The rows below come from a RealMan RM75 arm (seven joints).
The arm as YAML. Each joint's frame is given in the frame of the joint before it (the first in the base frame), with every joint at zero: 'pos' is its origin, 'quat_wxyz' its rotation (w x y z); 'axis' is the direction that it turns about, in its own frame. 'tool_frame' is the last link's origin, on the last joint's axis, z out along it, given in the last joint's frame.
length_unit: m
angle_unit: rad
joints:
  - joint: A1
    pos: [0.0, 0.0, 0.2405]
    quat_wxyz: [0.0, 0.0, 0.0, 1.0]
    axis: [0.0, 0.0, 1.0]
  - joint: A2
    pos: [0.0, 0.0, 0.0]
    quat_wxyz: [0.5, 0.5, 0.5, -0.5]
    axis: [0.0, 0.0, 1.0]
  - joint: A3
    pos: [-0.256, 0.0, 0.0]
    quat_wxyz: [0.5, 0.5, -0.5, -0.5]
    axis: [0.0, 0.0, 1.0]
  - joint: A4
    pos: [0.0, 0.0, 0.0]
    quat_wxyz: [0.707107, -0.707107, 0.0, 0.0]
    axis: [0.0, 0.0, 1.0]
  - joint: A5
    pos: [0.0, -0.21, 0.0]
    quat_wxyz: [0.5, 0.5, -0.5, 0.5]
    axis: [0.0, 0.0, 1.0]
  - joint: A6
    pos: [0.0, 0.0, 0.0]
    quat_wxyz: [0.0, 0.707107, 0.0, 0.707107]
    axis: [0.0, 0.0, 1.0]
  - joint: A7
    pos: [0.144, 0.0, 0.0]
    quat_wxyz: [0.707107, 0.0, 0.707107, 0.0]
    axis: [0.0, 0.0, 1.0]
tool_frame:
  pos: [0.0, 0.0, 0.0]
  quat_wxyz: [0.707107, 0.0, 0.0, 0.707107]
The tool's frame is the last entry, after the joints.
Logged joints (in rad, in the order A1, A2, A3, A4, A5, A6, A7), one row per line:
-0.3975 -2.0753 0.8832 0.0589 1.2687 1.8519 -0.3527
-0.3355 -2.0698 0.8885 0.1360 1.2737 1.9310 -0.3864
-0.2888 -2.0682 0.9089 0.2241 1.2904 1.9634 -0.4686
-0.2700 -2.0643 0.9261 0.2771 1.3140 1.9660 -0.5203
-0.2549 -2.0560 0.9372 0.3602 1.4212 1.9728 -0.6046
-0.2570 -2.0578 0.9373 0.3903 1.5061 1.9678 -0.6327
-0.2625 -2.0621 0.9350 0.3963 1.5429 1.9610 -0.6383
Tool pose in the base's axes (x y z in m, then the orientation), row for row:
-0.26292 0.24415 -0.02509 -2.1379 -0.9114 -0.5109
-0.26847 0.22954 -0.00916 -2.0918 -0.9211 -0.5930
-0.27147 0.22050 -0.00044 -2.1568 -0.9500 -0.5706
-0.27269 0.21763 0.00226 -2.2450 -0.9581 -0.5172
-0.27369 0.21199 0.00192 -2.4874 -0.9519 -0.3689
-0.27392 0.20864 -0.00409 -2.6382 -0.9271 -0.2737
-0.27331 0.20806 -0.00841 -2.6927 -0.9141 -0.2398
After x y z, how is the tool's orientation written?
As angles about the fixed x, y, z axes (roll, pitch, yaw), in radians.
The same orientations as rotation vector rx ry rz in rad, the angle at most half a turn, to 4 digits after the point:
-2.1421 -0.0155 -1.2678
-2.1228 0.0355 -1.3135
-2.1684 0.0349 -1.3473
-2.2262 0.0307 -1.3503
-2.3870 0.0270 -1.3379
-2.4930 0.0225 -1.3113
-2.5336 0.0205 -1.2981

